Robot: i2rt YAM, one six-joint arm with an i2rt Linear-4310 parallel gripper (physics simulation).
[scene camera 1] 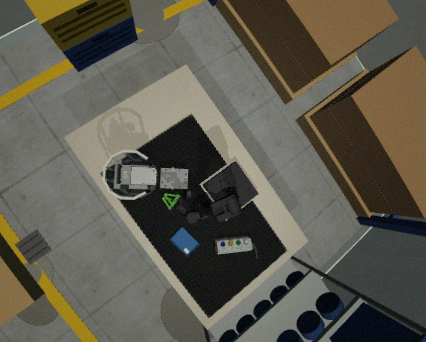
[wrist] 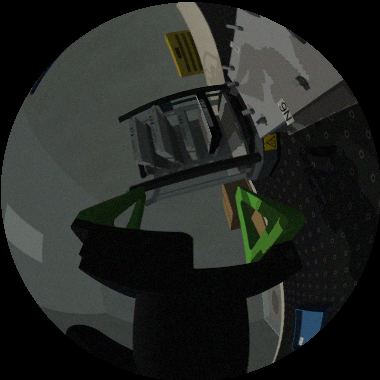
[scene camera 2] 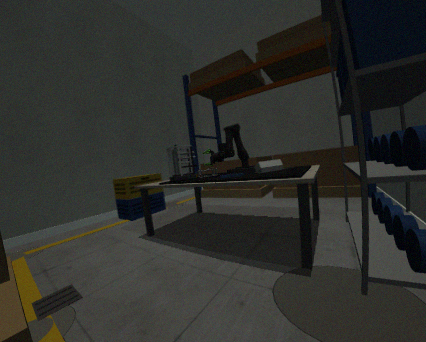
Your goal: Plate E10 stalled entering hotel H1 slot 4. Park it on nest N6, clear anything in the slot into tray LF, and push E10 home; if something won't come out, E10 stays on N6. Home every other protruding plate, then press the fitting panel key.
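Places are measured from the arm's base along level axes (x ahead, y up, z right), in centimetres.
Pixels of known places: gripper, fingertip midpoint: (scene camera 1: 163,196) (wrist: 190,190) (scene camera 2: 202,158); arm's base, origin of the base link: (scene camera 2: 245,167).
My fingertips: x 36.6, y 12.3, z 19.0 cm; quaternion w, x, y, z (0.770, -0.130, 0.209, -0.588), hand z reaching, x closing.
For each thing: its top centre in the pictures, then the offset to it from my fingertips. "pt": a spot on its surface instead. Level surfaces: height alone.
- plate hotel, middle of its top: (wrist: 130,159) (scene camera 1: 127,173) (scene camera 2: 179,145) dz +17.5, dx +8.9, dy +14.8 cm
- black-edged plate, middle of its top: (wrist: 203,127) dz +14.2, dx +3.9, dy -4.2 cm
- pale nest board, middle of its top: (wrist: 246,62) (scene camera 1: 174,178) (scene camera 2: 206,168) dz +6.0, dx -9.9, dy -8.5 cm
- N6 label, surface spot: (wrist: 284,111) pt dz +1.9, dx -6.3, dy -10.1 cm
- blue tray, middle of its top: (scene camera 1: 184,241) (scene camera 2: 232,174) dz -31.2, dx +2.8, dy -14.4 cm
- key panel, middle of its top: (scene camera 1: 235,247) (scene camera 2: 268,160) dz -48.8, dx -22.2, dy -7.7 cm
- dark perforated mat, its level: dy -16.1 cm
- pale table, its level: dy -17.4 cm
My gripper (scene camera 1: 171,201) (scene camera 2: 208,157) (wrist: 190,190) is open and empty, its green fingers wide apart. In the wrist view it faces the open side of the plate hotel (scene camera 1: 117,176) (wrist: 200,167), apart from it. Several grey plates stand in the hotel's slots; one black-edged plate (wrist: 212,125) is nearest the hotel base. Their labels are too small or dark to read. The pale nest board (scene camera 1: 174,178) (wrist: 270,55) with small pegs lies beside the hotel; an N6 label (wrist: 284,111) shows on its edge. A blue tray (scene camera 1: 184,241) (wrist: 310,325) has a small unreadable tag. The key panel (scene camera 1: 233,251) has blue, yellow, green and white keys.
The arm (scene camera 1: 225,205) (scene camera 2: 240,147) stands at a dark square slab (scene camera 1: 220,177) with a light rim. The dark perforated mat (scene camera 1: 210,295) (wrist: 345,210) lies on the pale table (scene camera 1: 165,90). Boxes (scene camera 1: 370,150) and a rack stand off the table.
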